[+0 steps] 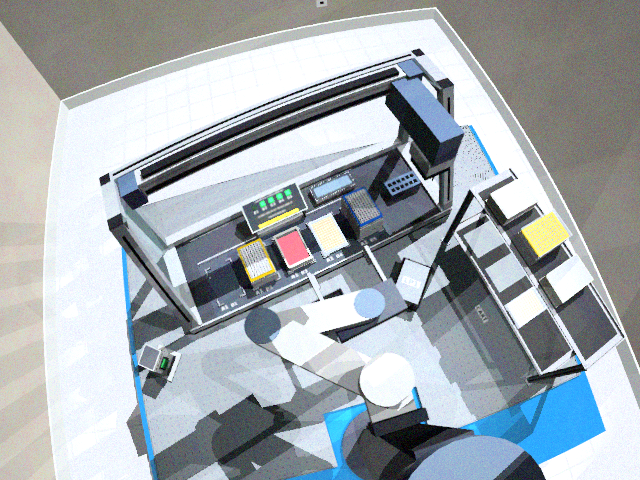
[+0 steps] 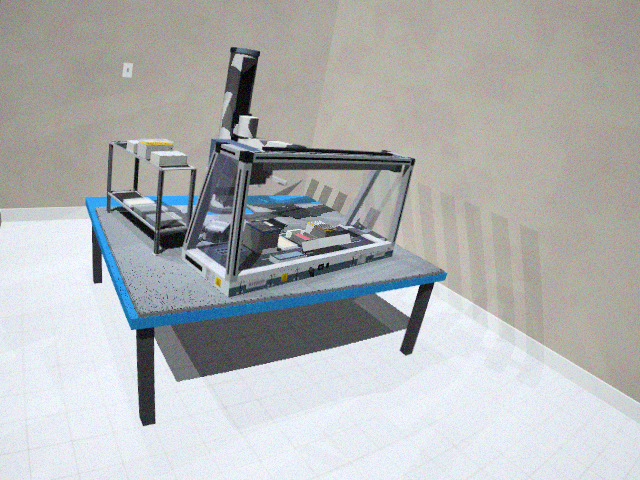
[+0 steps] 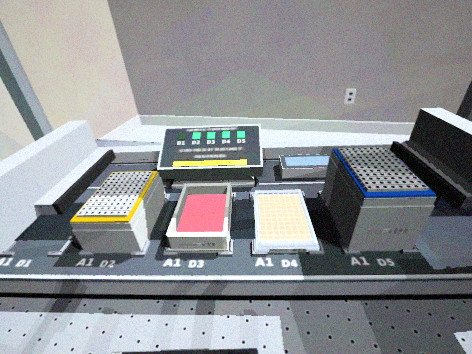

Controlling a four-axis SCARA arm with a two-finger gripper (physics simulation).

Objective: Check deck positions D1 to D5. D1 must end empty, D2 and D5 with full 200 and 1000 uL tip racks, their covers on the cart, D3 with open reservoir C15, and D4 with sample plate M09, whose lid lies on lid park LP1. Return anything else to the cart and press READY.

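Places are measured from the arm's base along level axes (x back, y right, z up), in millimetres.
Pixels of known places: gripper, fingertip midpoint: (image 1: 337,260) (image 2: 272,184) (image 3: 248,133).
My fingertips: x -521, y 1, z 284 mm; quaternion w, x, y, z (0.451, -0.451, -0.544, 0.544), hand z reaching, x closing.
Note:
Ahead of a thing's pixels: the offset from my fingertips to its top centre. "pt": to the spot under its first point.
My gripper (image 1: 338,261) (image 3: 248,133) is open and empty, its fingers spread wide near the deck's front. D1 (image 1: 223,284) is empty. On D2 stands the yellow-rimmed tip rack {dx -133, dy -226, dz -158 mm} (image 1: 256,260) (image 3: 119,196), uncovered. On D3 the open reservoir {dx -156, dy -104, dz -191 mm} (image 1: 293,249) (image 3: 202,214) holds red liquid. On D4 lies the sample plate {dx -179, dy +18, dz -208 mm} (image 1: 328,233) (image 3: 283,218), unlidded. On D5 stands the taller blue-rimmed tip rack {dx -202, dy +139, dz -125 mm} (image 1: 362,207) (image 3: 382,170), uncovered. A clear lid seems to lie on lid park LP1 {pt dx +56, dy +229, dz -213 mm} (image 1: 412,281). The small box with a green button {pt dx +121, dy -586, dz -177 mm} (image 1: 164,363) stands front left of the deck.
The status panel {pt dx -292, dy -132, dz -155 mm} (image 1: 273,207) (image 3: 210,147) shows D2 to D5 green and D1 dark. The cart {dx +200, dy +536, dz +85 mm} (image 1: 602,310) (image 2: 159,206) carries white blocks, a yellow-topped rack {dx +136, dy +523, dz +150 mm} (image 1: 545,233) and lower plates. A dark stand (image 1: 356,331) is partly under the arm. A gantry head {pt dx -231, dy +301, dz +215 mm} (image 1: 423,118) hangs at the deck's right.

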